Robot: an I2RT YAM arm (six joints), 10 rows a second.
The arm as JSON. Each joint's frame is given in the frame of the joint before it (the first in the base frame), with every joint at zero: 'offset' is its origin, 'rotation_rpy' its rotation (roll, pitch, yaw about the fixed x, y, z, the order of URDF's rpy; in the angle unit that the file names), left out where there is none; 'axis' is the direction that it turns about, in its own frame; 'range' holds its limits. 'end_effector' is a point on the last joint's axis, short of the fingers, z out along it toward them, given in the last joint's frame.
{
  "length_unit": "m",
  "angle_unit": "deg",
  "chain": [
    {
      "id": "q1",
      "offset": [
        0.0,
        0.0,
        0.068
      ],
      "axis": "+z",
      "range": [
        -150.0,
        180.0
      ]
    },
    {
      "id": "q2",
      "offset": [
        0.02,
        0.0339,
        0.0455
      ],
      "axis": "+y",
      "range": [
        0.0,
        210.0
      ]
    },
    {
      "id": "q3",
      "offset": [
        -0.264,
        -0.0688,
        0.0
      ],
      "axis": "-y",
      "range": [
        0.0,
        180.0
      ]
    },
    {
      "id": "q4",
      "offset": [
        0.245,
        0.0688,
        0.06
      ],
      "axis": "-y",
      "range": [
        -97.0,
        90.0
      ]
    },
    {
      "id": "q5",
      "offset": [
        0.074,
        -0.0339,
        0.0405
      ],
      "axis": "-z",
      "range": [
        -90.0,
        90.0
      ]
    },
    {
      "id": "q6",
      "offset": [
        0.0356,
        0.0,
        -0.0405
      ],
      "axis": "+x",
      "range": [
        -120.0,
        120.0
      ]
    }
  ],
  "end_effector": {
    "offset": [
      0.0,
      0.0,
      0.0
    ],
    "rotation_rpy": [
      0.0,
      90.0,
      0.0
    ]
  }
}
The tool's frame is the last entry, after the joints.
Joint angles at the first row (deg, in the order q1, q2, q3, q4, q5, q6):
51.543 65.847 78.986 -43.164 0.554 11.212
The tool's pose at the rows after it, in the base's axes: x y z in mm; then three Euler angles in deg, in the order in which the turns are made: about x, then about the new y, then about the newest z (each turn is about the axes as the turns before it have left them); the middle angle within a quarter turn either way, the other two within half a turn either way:
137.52 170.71 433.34 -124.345 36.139 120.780
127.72 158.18 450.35 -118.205 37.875 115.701
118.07 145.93 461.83 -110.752 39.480 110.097
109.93 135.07 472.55 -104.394 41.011 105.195
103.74 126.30 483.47 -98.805 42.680 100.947
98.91 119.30 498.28 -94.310 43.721 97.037
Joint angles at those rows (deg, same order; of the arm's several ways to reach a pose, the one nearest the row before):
51.591 64.525 82.181 -44.795 2.744 10.237
51.568 61.818 83.165 -43.279 2.782 8.596
51.560 58.485 82.142 -39.549 2.824 7.356
51.556 55.968 81.827 -36.690 3.412 6.288
51.600 54.379 82.297 -34.400 4.589 5.473
51.569 54.201 84.886 -33.812 5.363 4.348

